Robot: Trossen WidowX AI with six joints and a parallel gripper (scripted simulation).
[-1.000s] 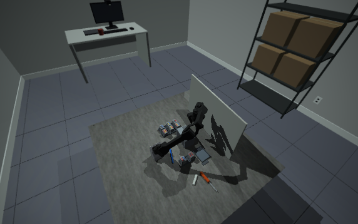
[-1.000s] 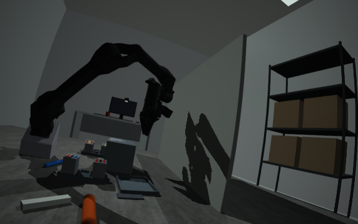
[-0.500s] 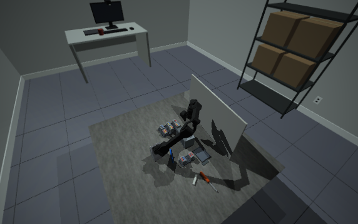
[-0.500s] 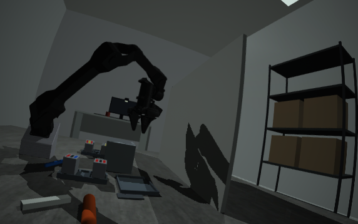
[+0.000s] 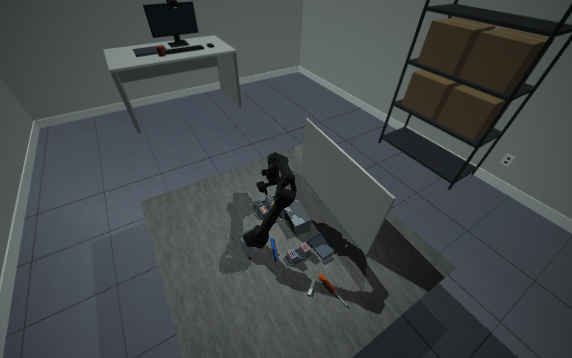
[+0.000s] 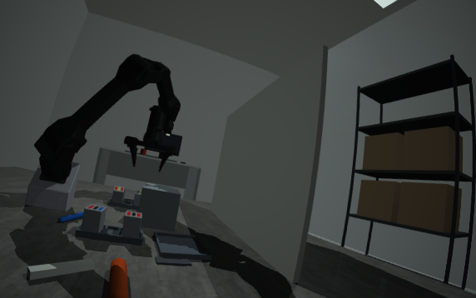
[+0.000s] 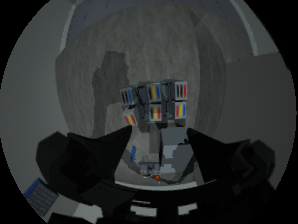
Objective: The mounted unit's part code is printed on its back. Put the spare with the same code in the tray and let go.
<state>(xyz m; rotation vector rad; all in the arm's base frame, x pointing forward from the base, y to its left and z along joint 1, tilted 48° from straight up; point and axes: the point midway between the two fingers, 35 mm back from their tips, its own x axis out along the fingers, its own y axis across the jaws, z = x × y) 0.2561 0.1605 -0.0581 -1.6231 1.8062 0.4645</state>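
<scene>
Right now my gripper tip is 10 mm past the grey spare and 100 mm above it. The rest, counted from my gripper tip: blue pen 160 mm behind, 230 mm to the right, 130 mm below; then mounted unit 40 mm ahead, 160 mm to the right, 90 mm below; then upright white panel 270 mm ahead, 210 mm to the right, 90 mm above.
</scene>
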